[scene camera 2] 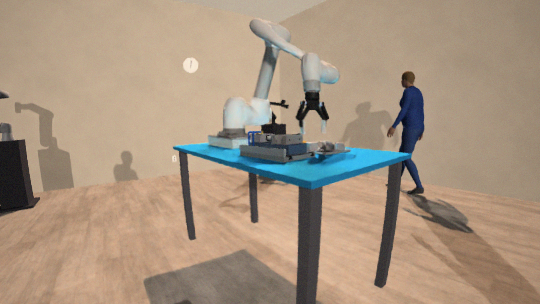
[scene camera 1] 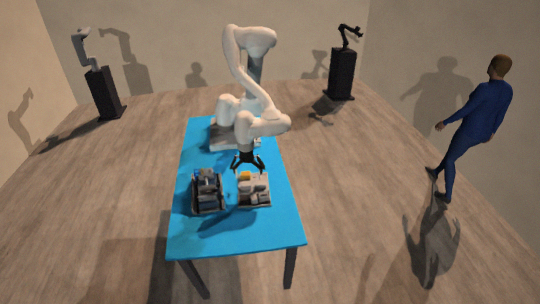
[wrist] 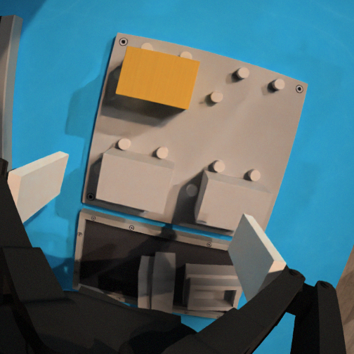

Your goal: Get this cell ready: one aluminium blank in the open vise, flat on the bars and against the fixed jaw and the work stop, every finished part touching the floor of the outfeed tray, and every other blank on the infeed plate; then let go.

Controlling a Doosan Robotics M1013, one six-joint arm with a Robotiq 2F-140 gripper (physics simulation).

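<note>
My gripper is open and empty, above the infeed plate. Two grey aluminium blanks, one at left and one at right, lie on the plate beside pins. A yellow block is at its far left corner. The outfeed tray holds a stepped grey part, apparently on its side, and a pocketed part. Floor contact cannot be judged. The vise stands left of the plate in scene camera 1; its jaw contents are unclear.
The blue table carries the arm's base and both fixtures. A grey edge of the vise base shows at the wrist view's left. A person in blue is beyond the table. Two dark pedestals carry small arms.
</note>
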